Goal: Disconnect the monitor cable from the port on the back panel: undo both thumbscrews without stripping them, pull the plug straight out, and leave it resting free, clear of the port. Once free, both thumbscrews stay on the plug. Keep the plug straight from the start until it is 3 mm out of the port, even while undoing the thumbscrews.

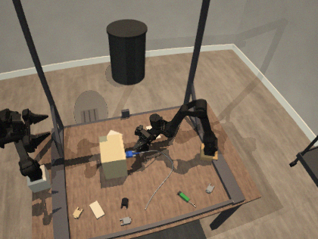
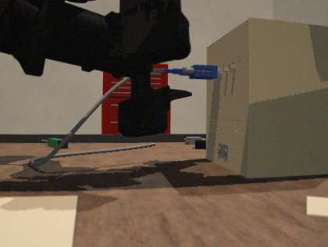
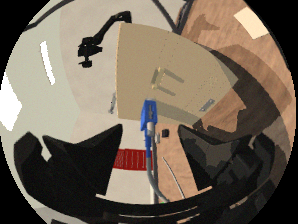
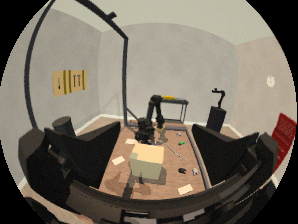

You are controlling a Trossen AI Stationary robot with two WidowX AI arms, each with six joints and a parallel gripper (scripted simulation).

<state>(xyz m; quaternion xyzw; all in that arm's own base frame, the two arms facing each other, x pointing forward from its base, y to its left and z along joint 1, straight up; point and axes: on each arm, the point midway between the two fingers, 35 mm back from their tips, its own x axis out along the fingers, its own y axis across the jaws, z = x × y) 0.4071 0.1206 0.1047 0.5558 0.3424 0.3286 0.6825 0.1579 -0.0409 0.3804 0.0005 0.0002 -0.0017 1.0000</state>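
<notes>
Right now my left hand is 40 mm to the left of the blue plug and 30 mm short of it. The rest, counted from my left hand: back panel: 80 mm to the right, 40 mm below, 10 mm ahead; then beige box: 140 mm to the right, 40 mm below, 10 mm ahead.
</notes>
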